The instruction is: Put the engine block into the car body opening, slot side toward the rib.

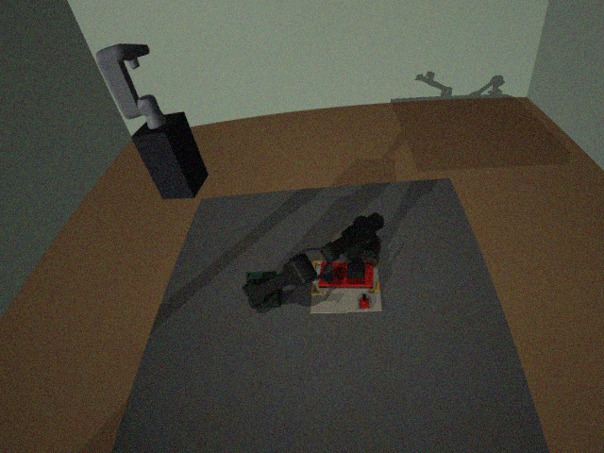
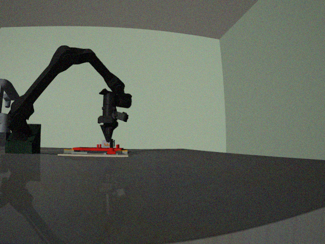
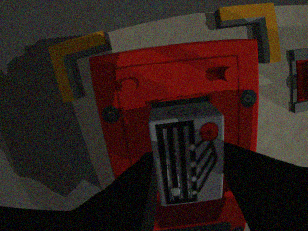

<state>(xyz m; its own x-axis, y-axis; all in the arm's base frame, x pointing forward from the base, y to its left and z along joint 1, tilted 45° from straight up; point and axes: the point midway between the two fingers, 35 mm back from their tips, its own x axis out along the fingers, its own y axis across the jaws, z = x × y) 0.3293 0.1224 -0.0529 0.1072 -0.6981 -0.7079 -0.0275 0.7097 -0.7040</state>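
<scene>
The engine block is 10 mm below my gripper tip.
</scene>
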